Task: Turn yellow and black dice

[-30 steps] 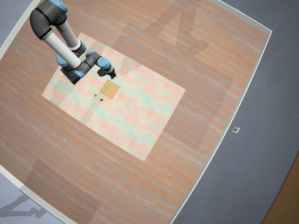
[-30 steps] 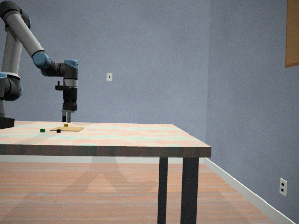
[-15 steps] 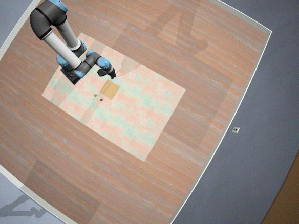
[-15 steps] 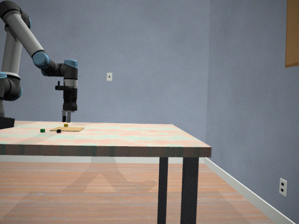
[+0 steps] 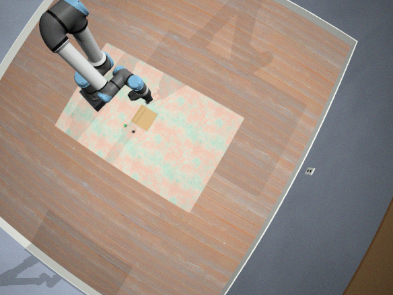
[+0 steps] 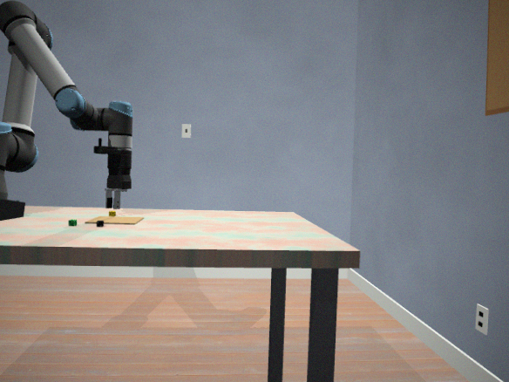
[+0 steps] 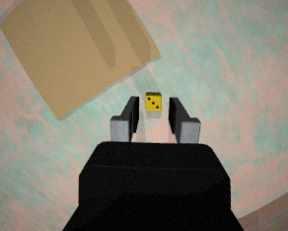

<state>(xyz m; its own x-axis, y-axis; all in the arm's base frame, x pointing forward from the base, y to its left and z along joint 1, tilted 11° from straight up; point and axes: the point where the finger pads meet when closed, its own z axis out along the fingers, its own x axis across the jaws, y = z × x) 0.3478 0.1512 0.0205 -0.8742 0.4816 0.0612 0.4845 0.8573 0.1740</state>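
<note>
Now: hand 3 cm above the yellow die. From my hand the other things lie so: black die: 4 cm ahead, 23 cm to the right, 3 cm below; then tan mat: 4 cm ahead, 11 cm to the right, 4 cm below; then green die: 4 cm behind, 23 cm to the right, 3 cm below.
</note>
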